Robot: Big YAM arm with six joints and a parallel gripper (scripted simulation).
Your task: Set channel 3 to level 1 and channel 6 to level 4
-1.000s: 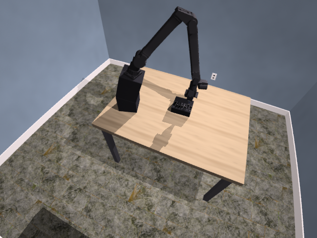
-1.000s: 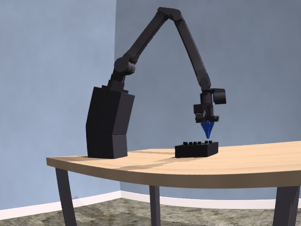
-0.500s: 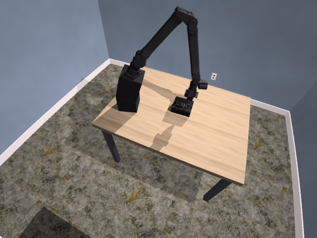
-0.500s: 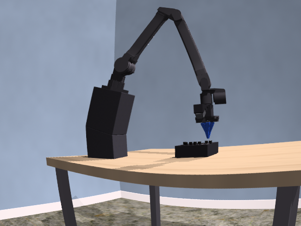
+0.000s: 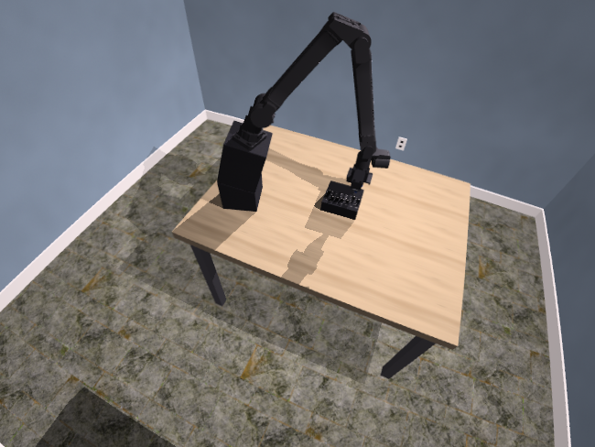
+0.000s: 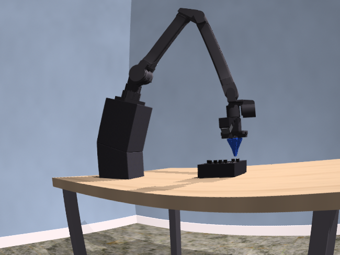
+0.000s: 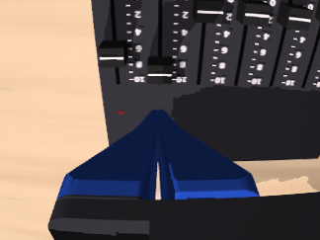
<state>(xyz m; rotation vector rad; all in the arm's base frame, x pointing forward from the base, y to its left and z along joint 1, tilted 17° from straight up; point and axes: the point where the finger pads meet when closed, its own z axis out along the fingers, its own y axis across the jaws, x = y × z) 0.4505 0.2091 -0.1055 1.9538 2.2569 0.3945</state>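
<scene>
Right now the channel 6 fader cap is 20 mm to the right of my hand and 20 mm below it. The rest, counted from my hand: channel 5 fader cap (60 mm to the right, 20 mm below, 10 mm behind); channel 4 fader cap (60 mm to the right, 40 mm behind, 20 mm below); M fader cap (30 mm to the right, 30 mm ahead, 20 mm below).
</scene>
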